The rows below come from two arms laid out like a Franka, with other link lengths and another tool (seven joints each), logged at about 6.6 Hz.
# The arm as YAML. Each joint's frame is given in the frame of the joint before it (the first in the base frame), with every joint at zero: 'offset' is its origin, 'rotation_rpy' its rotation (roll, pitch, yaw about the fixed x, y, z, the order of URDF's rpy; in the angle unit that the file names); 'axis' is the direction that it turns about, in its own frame. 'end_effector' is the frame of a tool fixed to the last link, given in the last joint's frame.
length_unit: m
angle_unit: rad
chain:
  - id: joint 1
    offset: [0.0, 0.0, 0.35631]
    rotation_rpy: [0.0, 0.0, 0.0]
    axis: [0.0, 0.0, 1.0]
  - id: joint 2
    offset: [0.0, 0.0, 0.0]
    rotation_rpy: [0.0, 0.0, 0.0]
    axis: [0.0, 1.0, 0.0]
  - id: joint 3
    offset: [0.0, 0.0, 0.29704]
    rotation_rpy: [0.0, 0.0, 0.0]
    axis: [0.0, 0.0, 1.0]
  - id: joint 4
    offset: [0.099, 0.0, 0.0]
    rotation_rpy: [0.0, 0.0, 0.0]
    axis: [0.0, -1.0, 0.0]
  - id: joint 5
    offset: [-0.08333, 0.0, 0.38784]
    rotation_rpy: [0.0, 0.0, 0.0]
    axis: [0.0, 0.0, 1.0]
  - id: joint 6
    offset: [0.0, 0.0, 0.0]
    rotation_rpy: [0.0, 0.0, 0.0]
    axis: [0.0, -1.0, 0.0]
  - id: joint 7
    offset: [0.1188, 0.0, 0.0]
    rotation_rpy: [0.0, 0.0, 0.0]
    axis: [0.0, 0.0, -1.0]
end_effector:
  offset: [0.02, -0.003, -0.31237]
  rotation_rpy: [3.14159, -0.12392, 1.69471]
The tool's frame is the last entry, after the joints.
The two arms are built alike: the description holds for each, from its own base.
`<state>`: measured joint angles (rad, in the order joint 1, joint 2, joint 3, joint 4, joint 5, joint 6, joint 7); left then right.
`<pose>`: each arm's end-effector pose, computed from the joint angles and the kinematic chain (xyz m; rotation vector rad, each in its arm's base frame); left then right.
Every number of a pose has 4 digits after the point. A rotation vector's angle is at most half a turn.
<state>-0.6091 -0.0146 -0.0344 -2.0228 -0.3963 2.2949 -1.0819 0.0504 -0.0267 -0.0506 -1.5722 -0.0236 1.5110 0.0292</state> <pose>0.5327 -0.4519 0.3080 1.1651 2.7465 -0.4803 0.6045 -0.0113 0.4322 -2.0484 -2.2445 -0.0666</pose>
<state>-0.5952 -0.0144 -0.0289 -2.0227 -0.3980 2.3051 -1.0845 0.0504 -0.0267 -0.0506 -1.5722 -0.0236 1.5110 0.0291</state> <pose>0.5441 -0.4421 0.3099 1.1262 2.7494 -0.4802 0.6045 -0.0113 0.4322 -2.0483 -2.2446 -0.0666</pose>
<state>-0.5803 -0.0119 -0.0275 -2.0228 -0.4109 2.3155 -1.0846 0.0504 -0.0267 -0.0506 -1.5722 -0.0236 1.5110 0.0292</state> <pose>0.5531 -0.4352 0.3106 1.0869 2.7536 -0.4932 0.6045 -0.0113 0.4322 -2.0484 -2.2445 -0.0666</pose>
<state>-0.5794 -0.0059 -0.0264 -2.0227 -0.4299 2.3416 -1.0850 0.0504 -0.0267 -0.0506 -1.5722 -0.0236 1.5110 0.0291</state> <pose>0.5597 -0.4371 0.3123 1.0532 2.7440 -0.5130 0.6045 -0.0113 0.4322 -2.0483 -2.2446 -0.0666</pose>
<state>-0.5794 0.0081 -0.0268 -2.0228 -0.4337 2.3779 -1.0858 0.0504 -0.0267 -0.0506 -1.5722 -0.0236 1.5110 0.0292</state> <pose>0.5686 -0.4384 0.3097 1.0285 2.7309 -0.5108 0.6045 -0.0113 0.4322 -2.0484 -2.2445 -0.0666</pose>
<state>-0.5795 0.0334 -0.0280 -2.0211 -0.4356 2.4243 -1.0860 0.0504 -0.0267 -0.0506 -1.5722 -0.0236 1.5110 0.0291</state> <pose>0.5798 -0.4400 0.3021 1.0026 2.7181 -0.5027 0.6045 -0.0113 0.4322 -2.0483 -2.2446 -0.0666</pose>
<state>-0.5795 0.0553 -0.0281 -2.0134 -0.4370 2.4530 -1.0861 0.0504 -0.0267 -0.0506 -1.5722 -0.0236 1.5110 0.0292</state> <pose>0.5885 -0.4416 0.2969 0.9856 2.7100 -0.4979 0.6045 -0.0113 0.4322 -2.0484 -2.2445 -0.0666</pose>
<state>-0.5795 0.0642 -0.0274 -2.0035 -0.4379 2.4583 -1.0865 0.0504 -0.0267 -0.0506 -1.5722 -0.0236 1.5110 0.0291</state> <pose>0.5926 -0.4430 0.2976 0.9798 2.7054 -0.4987 0.6045 -0.0113 0.4322 -2.0483 -2.2446 -0.0666</pose>
